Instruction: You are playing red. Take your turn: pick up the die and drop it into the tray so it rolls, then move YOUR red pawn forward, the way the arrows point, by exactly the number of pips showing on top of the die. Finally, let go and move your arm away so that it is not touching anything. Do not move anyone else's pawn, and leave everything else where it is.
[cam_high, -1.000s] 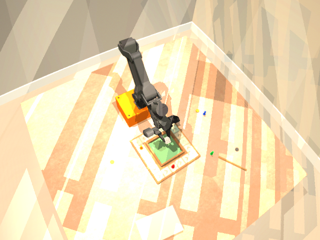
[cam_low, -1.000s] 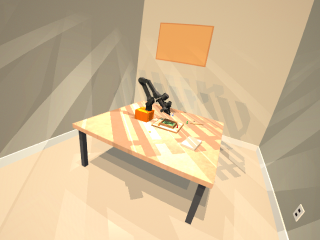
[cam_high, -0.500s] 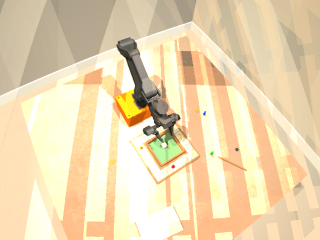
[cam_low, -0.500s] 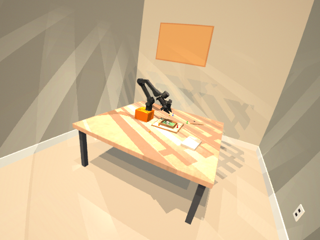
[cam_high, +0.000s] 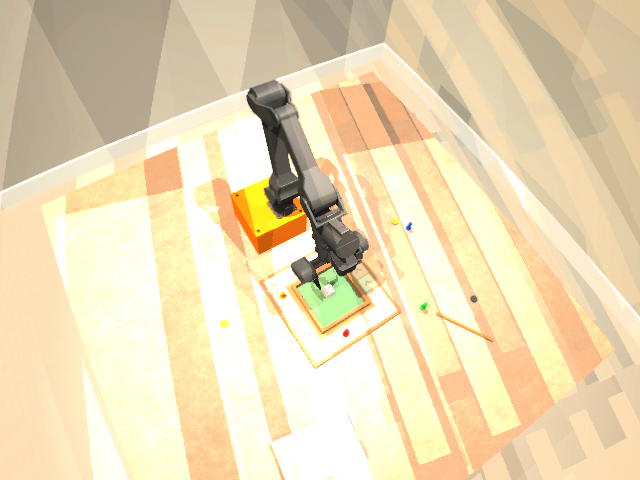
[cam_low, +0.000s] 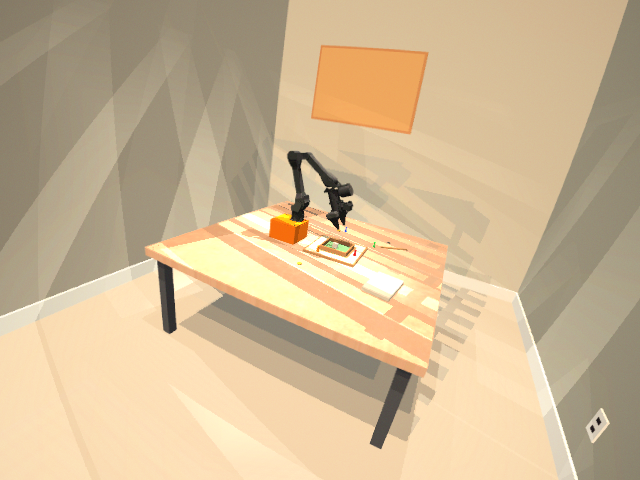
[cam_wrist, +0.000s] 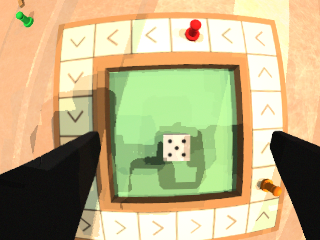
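Now: gripper tip 110 mm short of the red pawn, 110 mm above it and 30 mm to the left of it. The rest, counted from my gripper tip: white die 110 mm below, 20 mm behind; then orange pawn 110 mm to the right, 110 mm below, 80 mm behind; then green tray 130 mm below.
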